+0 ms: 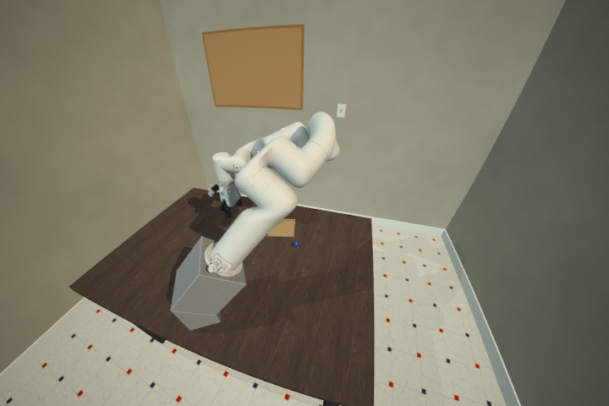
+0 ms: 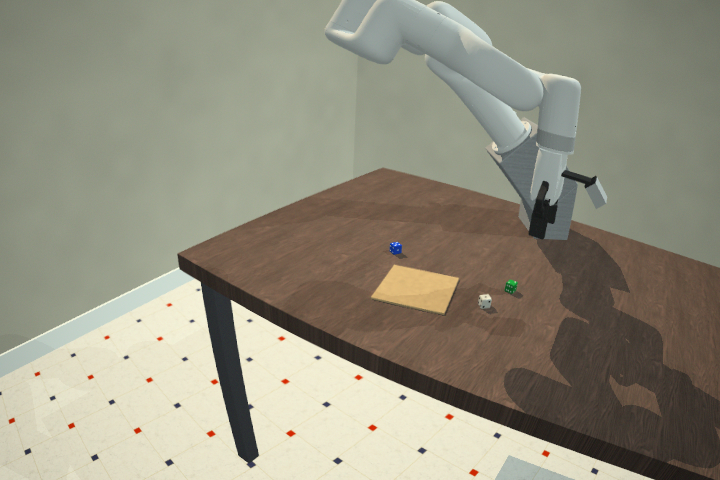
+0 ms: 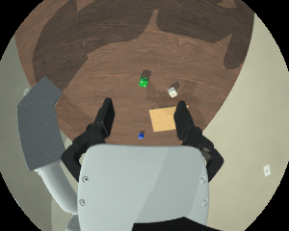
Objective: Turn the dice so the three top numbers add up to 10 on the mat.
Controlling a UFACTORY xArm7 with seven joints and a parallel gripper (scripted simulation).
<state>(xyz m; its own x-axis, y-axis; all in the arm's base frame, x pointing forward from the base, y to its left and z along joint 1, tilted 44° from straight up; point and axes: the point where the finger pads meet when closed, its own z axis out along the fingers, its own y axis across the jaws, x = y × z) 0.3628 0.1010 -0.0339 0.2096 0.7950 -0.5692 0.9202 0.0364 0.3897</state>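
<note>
The blue die is 31 cm to the right of my hand, 15 cm below it and 7 cm behind it. Round my hand: green die 15 cm below, 4 cm to the right, 1 cm behind; then tan mat 22 cm to the right, 16 cm below, 6 cm ahead; then white die 15 cm below, 8 cm to the right, 7 cm ahead.
</note>
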